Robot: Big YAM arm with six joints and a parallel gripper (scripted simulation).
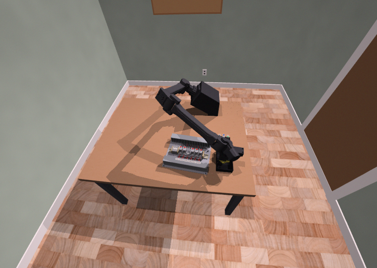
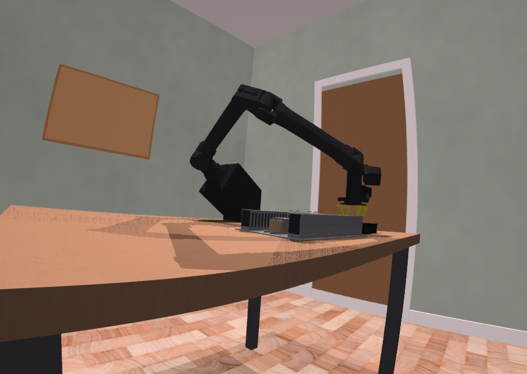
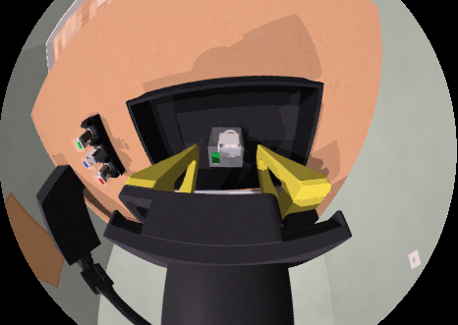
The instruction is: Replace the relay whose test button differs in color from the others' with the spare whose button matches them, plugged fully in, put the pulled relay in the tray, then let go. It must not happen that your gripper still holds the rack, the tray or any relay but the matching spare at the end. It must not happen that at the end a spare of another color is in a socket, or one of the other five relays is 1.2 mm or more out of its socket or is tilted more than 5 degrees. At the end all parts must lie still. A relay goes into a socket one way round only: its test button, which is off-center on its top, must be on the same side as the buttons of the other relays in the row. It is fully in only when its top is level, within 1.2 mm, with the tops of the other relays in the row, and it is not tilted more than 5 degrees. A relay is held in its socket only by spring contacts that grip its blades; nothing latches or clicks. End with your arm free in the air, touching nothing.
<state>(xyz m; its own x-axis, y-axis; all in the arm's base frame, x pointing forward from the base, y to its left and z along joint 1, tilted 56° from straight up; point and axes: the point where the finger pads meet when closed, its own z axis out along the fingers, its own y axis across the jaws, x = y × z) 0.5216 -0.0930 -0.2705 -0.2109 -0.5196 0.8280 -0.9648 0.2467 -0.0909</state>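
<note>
Right now my hand is 2 cm above the black tray and 1 cm to the right of it. Round my hand: grey relay panel (25 cm to the right, 7 cm behind, 3 cm below).
</note>
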